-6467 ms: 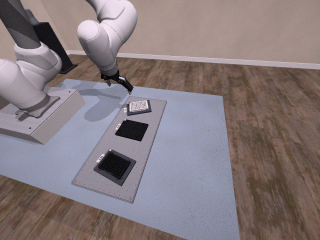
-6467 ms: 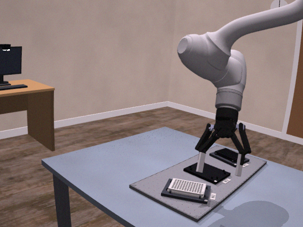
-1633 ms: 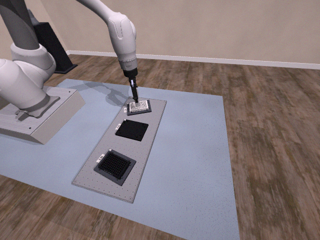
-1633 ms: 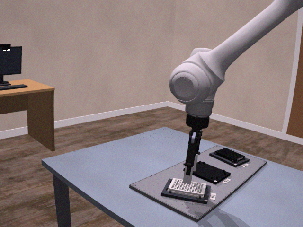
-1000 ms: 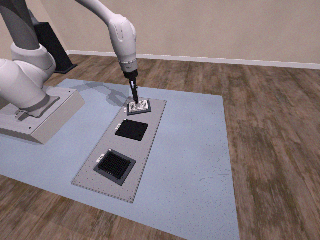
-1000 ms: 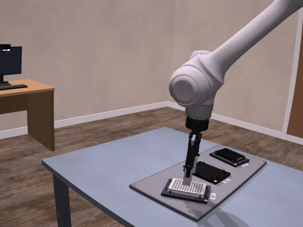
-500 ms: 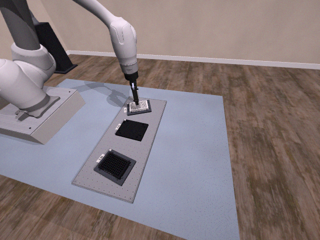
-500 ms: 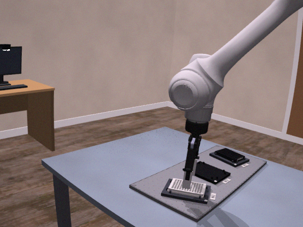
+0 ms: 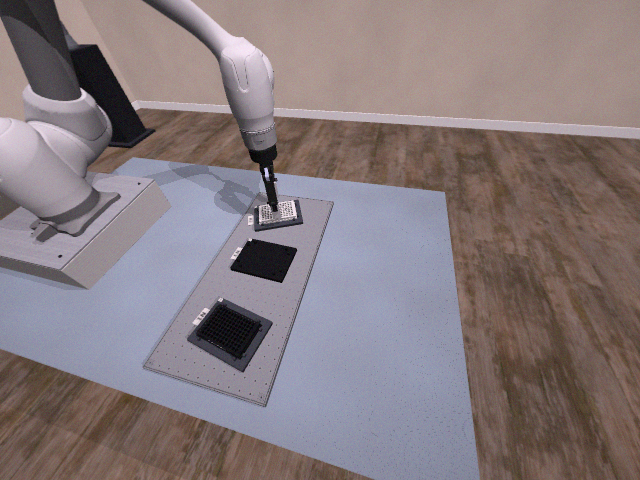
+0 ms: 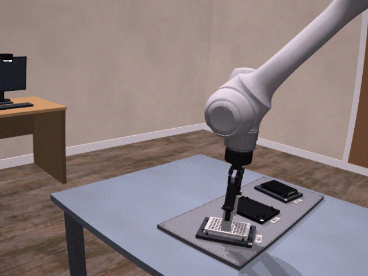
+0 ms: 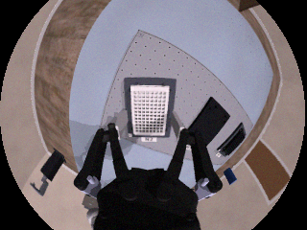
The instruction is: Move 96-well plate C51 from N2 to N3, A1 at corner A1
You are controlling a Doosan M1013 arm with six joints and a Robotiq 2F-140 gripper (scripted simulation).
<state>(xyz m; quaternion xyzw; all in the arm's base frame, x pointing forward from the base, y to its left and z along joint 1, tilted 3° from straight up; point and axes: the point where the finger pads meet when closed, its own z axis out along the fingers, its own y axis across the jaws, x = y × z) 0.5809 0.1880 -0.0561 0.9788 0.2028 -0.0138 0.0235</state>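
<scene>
Now: the white 96-well plate C51 4 cm below my hand. From my hand the other things lie so: black landing nest N3 (19 cm to the right, 6 cm below, 2 cm ahead); black 96-well plate C15 (41 cm to the right, 4 cm below, 2 cm ahead); dark grey nest (6 cm below).
</scene>
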